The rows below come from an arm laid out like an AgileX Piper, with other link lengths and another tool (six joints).
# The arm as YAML. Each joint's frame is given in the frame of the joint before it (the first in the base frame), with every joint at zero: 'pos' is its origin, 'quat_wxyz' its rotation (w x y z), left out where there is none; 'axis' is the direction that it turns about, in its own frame. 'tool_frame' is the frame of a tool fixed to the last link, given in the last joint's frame.
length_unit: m
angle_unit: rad
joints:
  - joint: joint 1
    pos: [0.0, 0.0, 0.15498]
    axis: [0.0, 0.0, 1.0]
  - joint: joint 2
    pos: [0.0, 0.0, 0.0]
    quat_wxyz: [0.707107, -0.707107, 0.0, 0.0]
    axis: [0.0, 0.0, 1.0]
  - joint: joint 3
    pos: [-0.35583, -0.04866, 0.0]
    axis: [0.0, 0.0, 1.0]
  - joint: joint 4
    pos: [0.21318, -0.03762, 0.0]
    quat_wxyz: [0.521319, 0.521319, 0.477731, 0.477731]
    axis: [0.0, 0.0, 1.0]
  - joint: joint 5
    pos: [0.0, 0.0, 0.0]
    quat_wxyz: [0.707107, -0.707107, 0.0, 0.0]
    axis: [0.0, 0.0, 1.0]
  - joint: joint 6
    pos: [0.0, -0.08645, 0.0]
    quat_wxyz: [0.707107, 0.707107, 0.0, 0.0]
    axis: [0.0, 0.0, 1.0]
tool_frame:
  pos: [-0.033, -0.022, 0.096]
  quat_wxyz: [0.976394, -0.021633, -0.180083, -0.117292]
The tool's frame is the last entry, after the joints.
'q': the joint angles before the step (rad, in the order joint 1, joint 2, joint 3, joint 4, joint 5, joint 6). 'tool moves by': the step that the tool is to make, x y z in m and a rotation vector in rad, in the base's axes. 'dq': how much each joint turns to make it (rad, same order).
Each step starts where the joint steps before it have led.
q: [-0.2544 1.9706 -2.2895 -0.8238 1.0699 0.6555]
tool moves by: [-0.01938 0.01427 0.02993 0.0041 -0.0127 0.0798]
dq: [-0.0041 -0.0740 -0.0162 0.1013 0.0059 -0.1217]
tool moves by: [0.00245 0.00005 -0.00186 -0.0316 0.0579 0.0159]
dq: [0.0000 0.0047 -0.0019 -0.0022 0.0103 -0.0640]
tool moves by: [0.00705 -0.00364 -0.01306 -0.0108 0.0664 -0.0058]
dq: [0.0000 0.0243 0.0001 -0.0114 0.0225 -0.0341]
